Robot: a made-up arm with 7 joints. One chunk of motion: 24 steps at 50 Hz.
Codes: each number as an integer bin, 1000 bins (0 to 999) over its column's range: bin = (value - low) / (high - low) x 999, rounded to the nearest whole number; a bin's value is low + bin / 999 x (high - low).
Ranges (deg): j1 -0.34..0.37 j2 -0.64..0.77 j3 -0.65..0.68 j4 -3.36..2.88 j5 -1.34..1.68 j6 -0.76..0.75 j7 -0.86..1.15
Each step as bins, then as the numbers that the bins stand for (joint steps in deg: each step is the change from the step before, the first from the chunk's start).
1 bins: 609 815 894 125 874 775 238
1 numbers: 0.093 0.510 0.540 -2.579 1.302 0.411 -0.381
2 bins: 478 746 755 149 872 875 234
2 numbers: 0.000 0.413 0.355 -2.429 1.296 0.563 -0.389
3 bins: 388 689 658 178 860 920 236
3 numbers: -0.064 0.332 0.226 -2.248 1.260 0.631 -0.385
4 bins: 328 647 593 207 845 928 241
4 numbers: -0.107 0.273 0.139 -2.067 1.214 0.643 -0.375
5 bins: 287 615 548 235 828 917 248
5 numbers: -0.136 0.228 0.080 -1.892 1.163 0.626 -0.361
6 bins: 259 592 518 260 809 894 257
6 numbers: -0.156 0.196 0.040 -1.736 1.106 0.591 -0.343
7 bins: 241 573 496 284 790 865 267
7 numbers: -0.169 0.169 0.010 -1.586 1.048 0.547 -0.323
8 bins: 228 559 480 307 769 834 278
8 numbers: -0.178 0.149 -0.011 -1.442 0.985 0.501 -0.301
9 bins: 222 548 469 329 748 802 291
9 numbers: -0.182 0.133 -0.026 -1.305 0.921 0.452 -0.275
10 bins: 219 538 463 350 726 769 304
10 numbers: -0.184 0.119 -0.034 -1.174 0.855 0.402 -0.248
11 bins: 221 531 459 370 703 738 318
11 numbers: -0.183 0.109 -0.039 -1.049 0.785 0.355 -0.220
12 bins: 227 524 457 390 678 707 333
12 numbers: -0.179 0.100 -0.042 -0.924 0.710 0.309 -0.190
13 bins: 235 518 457 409 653 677 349
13 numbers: -0.173 0.091 -0.042 -0.805 0.634 0.263 -0.158
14 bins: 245 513 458 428 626 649 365
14 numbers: -0.166 0.084 -0.040 -0.687 0.552 0.221 -0.126
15 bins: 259 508 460 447 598 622 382
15 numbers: -0.156 0.077 -0.038 -0.568 0.468 0.180 -0.091
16 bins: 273 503 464 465 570 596 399
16 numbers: -0.146 0.070 -0.032 -0.455 0.383 0.141 -0.057
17 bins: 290 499 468 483 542 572 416
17 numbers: -0.134 0.064 -0.027 -0.343 0.298 0.105 -0.023
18 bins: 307 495 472 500 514 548 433
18 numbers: -0.122 0.059 -0.022 -0.237 0.214 0.068 0.011
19 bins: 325 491 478 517 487 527 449
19 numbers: -0.109 0.053 -0.014 -0.131 0.132 0.037 0.043
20 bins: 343 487 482 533 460 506 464
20 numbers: -0.096 0.047 -0.008 -0.031 0.051 0.005 0.074
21 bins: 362 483 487 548 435 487 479
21 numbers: -0.083 0.042 -0.002 0.063 -0.025 -0.024 0.104
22 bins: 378 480 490 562 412 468 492
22 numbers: -0.071 0.037 0.002 0.150 -0.095 -0.053 0.130
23 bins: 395 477 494 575 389 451 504
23 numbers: -0.059 0.033 0.008 0.232 -0.164 -0.078 0.154
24 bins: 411 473 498 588 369 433 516
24 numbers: -0.048 0.028 0.013 0.313 -0.225 -0.106 0.178
